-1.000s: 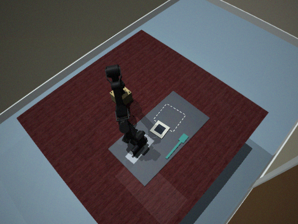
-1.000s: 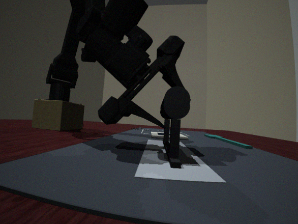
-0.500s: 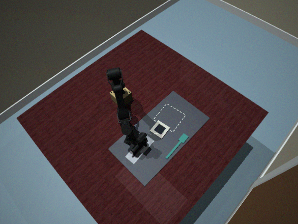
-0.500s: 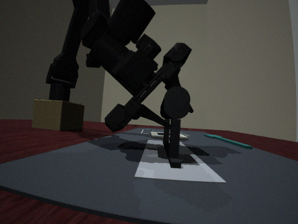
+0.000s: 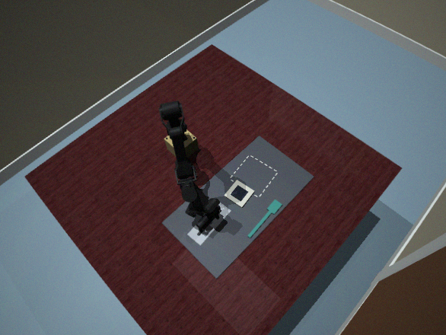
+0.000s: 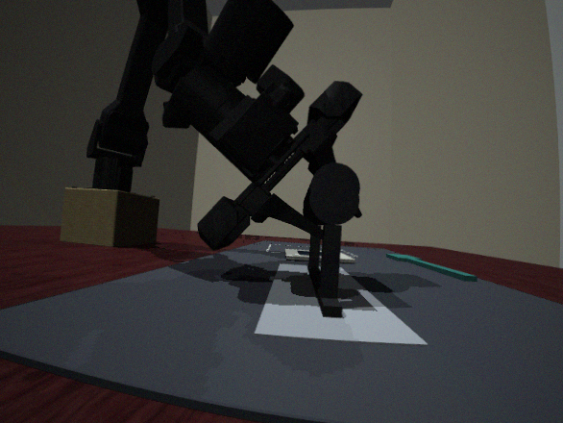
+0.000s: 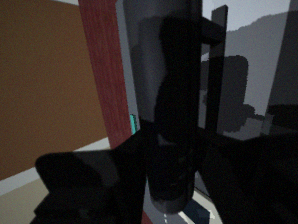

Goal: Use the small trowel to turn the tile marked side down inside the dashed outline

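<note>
My gripper tip is 15 cm to the right of the grey mat, 7 cm above it and 3 cm past it. Round my gripper tip: tile 16 cm to the left, 6 cm behind, 4 cm below; trowel 3 cm behind, 1 cm to the right, 1 cm below; teal flat tool 19 cm to the left, 10 cm ahead, 4 cm below.
</note>
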